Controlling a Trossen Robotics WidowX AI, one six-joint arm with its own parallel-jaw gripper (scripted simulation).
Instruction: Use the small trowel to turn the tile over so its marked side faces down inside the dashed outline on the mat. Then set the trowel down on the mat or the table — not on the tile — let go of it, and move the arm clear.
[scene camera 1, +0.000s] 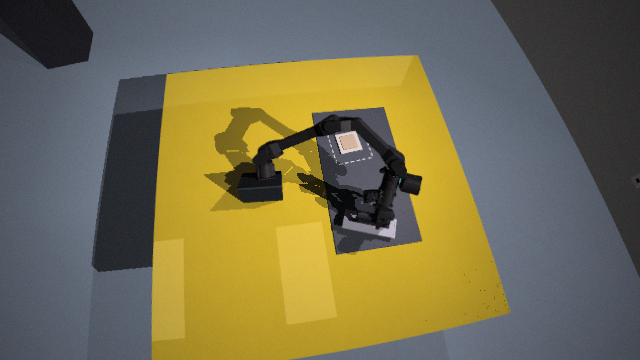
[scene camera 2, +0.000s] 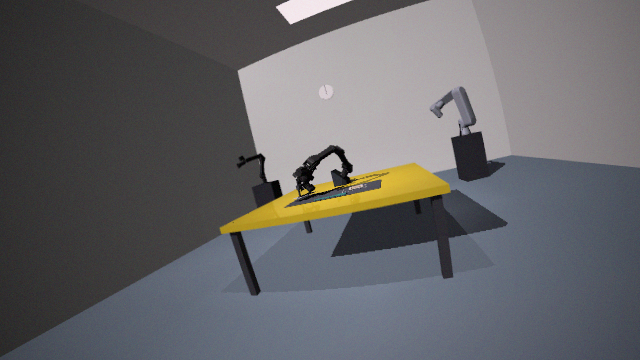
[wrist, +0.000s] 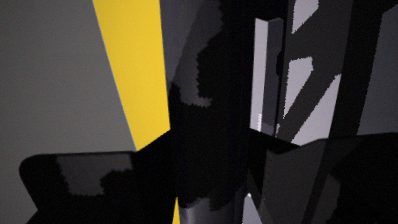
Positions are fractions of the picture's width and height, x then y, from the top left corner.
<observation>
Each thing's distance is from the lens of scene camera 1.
my gripper (scene camera 1: 0.59, 0.63): 1.14 m
dark mat (scene camera 1: 0.54, 0.51): 1.26 m
</observation>
